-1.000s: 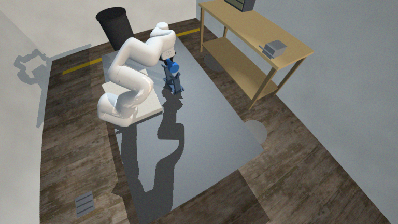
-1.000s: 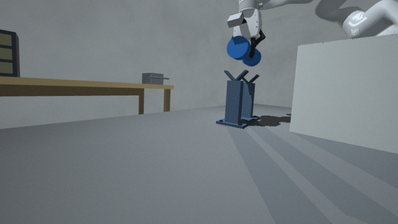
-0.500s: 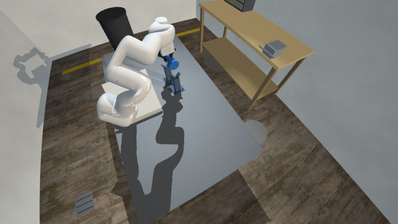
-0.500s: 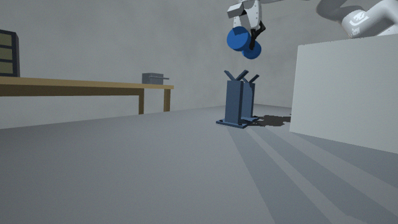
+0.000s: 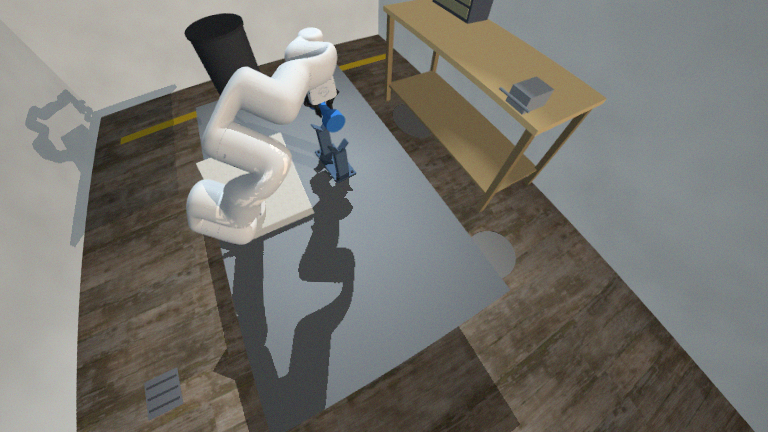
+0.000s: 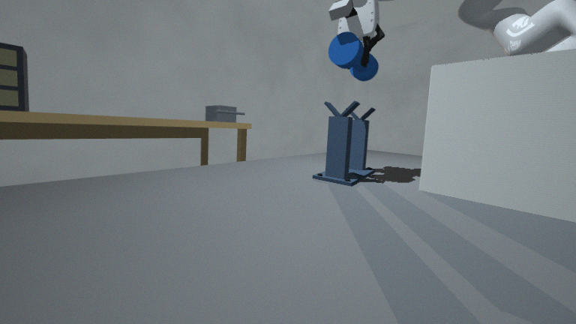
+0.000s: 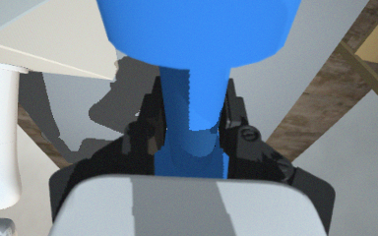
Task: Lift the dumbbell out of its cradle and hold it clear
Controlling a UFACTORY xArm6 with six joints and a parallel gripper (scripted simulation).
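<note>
Now: hand right at the blue dumbbell. The rest, counted from my hand: dark blue cradle (230 mm below).
</note>
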